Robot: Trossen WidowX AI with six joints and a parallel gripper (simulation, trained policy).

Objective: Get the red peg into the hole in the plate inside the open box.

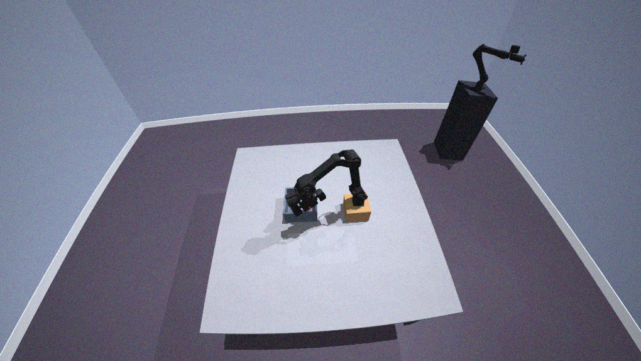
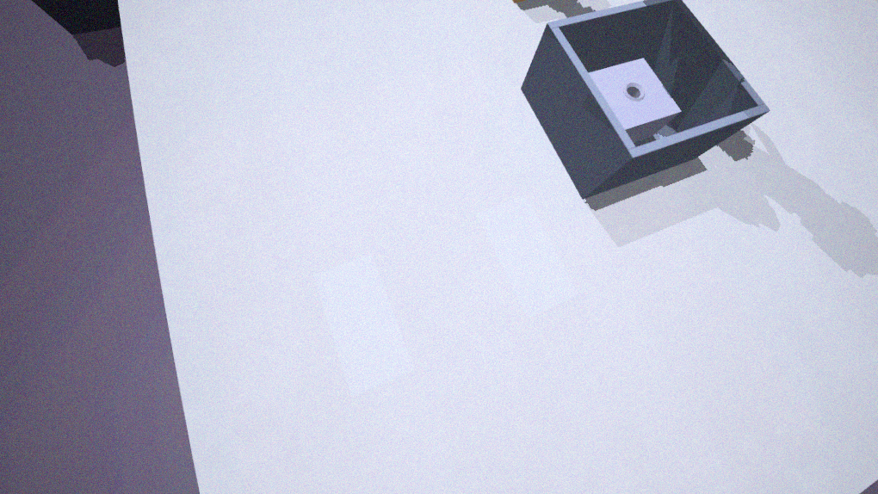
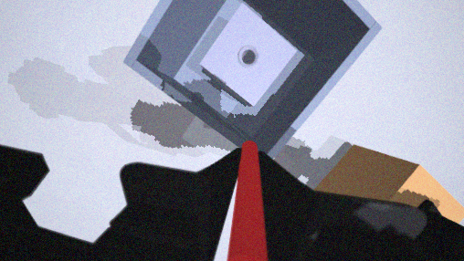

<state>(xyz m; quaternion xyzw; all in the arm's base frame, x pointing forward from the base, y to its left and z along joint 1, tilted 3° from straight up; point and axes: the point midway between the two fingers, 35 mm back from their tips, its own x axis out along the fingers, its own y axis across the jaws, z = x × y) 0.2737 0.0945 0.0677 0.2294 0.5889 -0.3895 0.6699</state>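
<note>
The pale plate lies 60 mm ahead of my gripper tip, 80 mm to the right of it and 90 mm below it. Also, from my gripper tip: red peg: 10 mm to the left, 30 mm above; then grey box: 60 mm ahead, 80 mm to the right, 110 mm below.
</note>
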